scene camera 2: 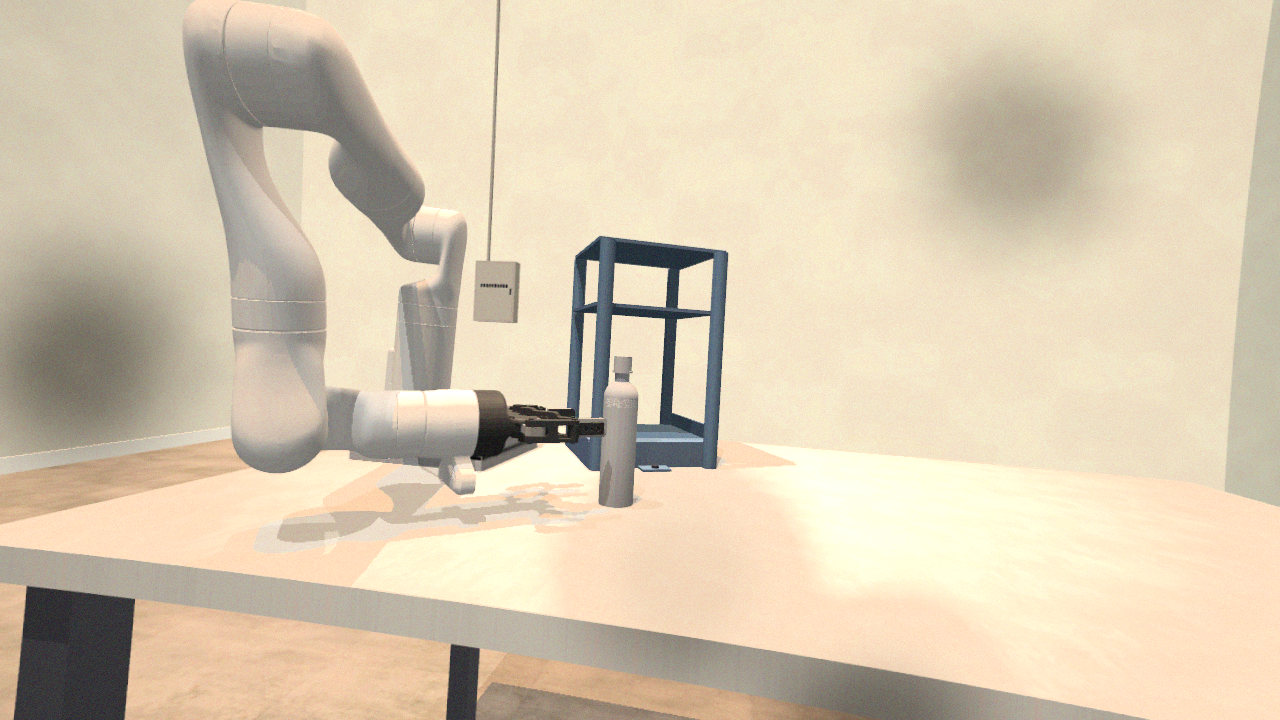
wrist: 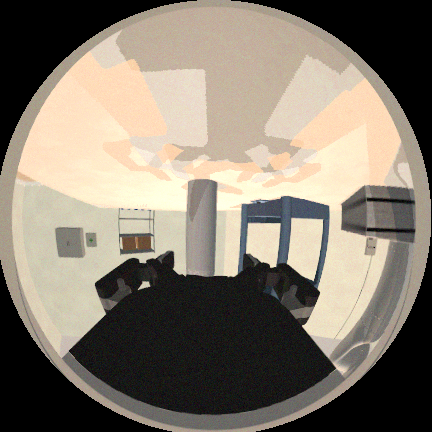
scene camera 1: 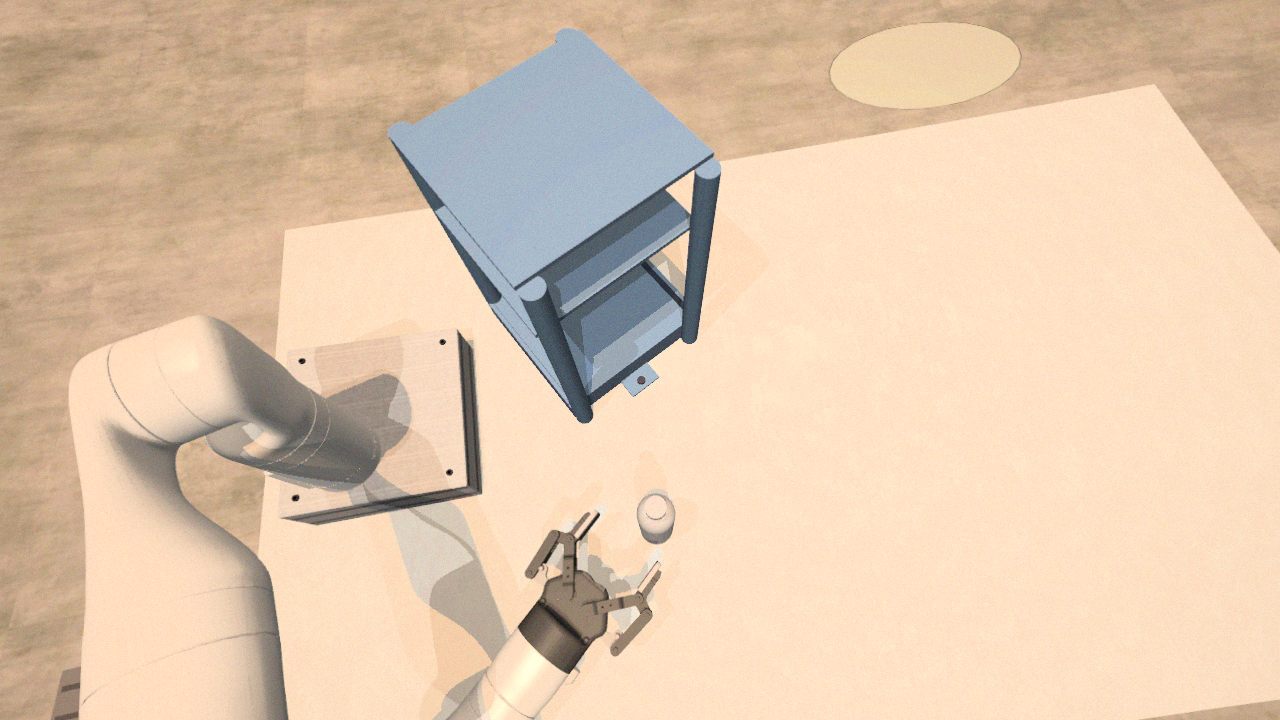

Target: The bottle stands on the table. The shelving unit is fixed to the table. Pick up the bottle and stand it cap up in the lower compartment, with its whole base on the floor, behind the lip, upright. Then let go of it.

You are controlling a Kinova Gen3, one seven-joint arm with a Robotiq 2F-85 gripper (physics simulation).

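Places are measured from the arm's base along level axes (x ahead, y left, z up), in centimetres.
Pixels of known places: gripper, fingertip midpoint: (scene camera 2: 588, 421) (wrist: 207, 260) (scene camera 1: 628, 536); arm's base at its link origin: (scene camera 1: 343, 455).
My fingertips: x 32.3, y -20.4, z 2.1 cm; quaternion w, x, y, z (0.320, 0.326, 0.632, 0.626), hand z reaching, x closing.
Ahead of a thing's pixels: the offset from my fingertips to its top centre. "*": to the spot under its first point. Level surfaces: height alone.
The grey bottle @(dx +3.8, dy +1.2, dz +8.5 cm) (scene camera 1: 656, 521) (scene camera 2: 617, 447) (wrist: 201, 230) stands upright on the table (scene camera 1: 939, 447) (scene camera 2: 429, 617), cap up. My gripper (scene camera 1: 628, 539) (scene camera 2: 592, 428) (wrist: 207, 260) is open and empty, level, at about the bottle's mid-height. Its fingertips are just short of the bottle, which stands in front of the opening, slightly left of its middle in the wrist view. The blue shelving unit @(dx +3.3, dy +33.5, dz +27.6 cm) (scene camera 1: 554, 152) (scene camera 2: 718, 358) (wrist: 285, 225) stands beyond the bottle. Its lower compartment's floor @(dz -5.9 cm) (scene camera 1: 622, 317) shows between the front posts, behind a low lip @(* dx +9.4, dy +24.5, dz -7.9 cm) (scene camera 2: 666, 453), with no object visible on it.
A small blue tab with a screw @(* dx +7.6, dy +21.8, dz -9.5 cm) (scene camera 1: 640, 380) (scene camera 2: 655, 467) sticks out in front of the shelving unit's lip. The arm's square base block (scene camera 1: 425, 367) (wrist: 377, 212) is left of the shelving unit in the first scene view. A middle shelf @(* dx +6.5, dy +26.8, dz +16.3 cm) (scene camera 2: 657, 311) lies above the lower compartment.
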